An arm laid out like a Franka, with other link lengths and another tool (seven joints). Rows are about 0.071 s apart.
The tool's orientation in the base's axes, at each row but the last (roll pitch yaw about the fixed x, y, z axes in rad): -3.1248, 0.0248, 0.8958; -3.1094, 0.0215, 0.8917; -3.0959, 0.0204, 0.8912; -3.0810, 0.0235, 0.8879; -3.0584, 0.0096, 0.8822; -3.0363, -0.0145, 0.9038; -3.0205, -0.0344, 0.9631
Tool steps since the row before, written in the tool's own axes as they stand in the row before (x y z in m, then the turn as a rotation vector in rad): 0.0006, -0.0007, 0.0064, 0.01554, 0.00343, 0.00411; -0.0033, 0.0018, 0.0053, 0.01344, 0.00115, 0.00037; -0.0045, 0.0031, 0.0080, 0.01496, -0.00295, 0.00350; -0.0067, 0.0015, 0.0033, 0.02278, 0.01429, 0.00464; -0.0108, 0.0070, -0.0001, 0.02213, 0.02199, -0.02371; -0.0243, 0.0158, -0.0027, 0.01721, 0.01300, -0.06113; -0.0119, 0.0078, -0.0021, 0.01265, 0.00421, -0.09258
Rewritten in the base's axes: -0.0004, 0.0008, -0.0064, 0.01227, 0.00995, -0.00455; -0.0009, -0.0037, -0.0053, 0.00932, 0.00973, -0.00070; -0.0008, -0.0053, -0.0080, 0.00694, 0.01353, -0.00367; -0.0033, -0.0061, -0.0032, 0.02514, 0.00874, -0.00603; -0.0015, -0.0128, -0.0004, 0.03264, 0.00207, 0.02159; -0.0025, -0.0290, 0.0007, 0.02532, 0.00087, 0.05967; -0.0002, -0.0144, 0.0007, 0.01804, -0.00097, 0.09177
